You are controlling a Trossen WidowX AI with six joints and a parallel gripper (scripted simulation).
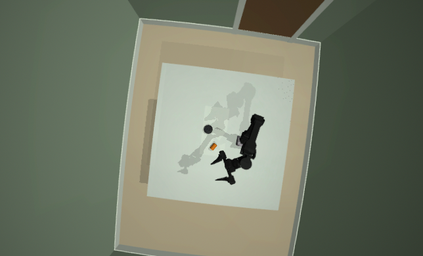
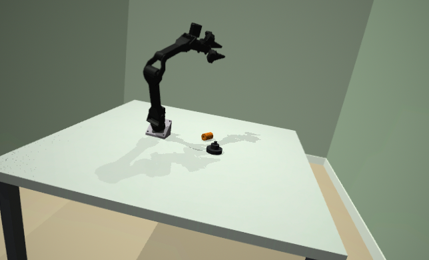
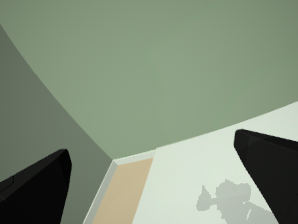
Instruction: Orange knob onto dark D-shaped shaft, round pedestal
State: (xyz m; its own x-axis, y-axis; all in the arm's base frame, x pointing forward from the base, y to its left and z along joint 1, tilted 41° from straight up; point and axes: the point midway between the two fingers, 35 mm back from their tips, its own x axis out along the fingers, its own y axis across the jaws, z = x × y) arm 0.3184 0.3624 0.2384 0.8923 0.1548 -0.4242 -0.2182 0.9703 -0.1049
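My gripper tip is 48 cm above the orange knob, 7 cm to the left of it and 1 cm past it. Also, from my gripper tip: round dark pedestal: 47 cm below, 24 cm to the right, 4 cm ahead.
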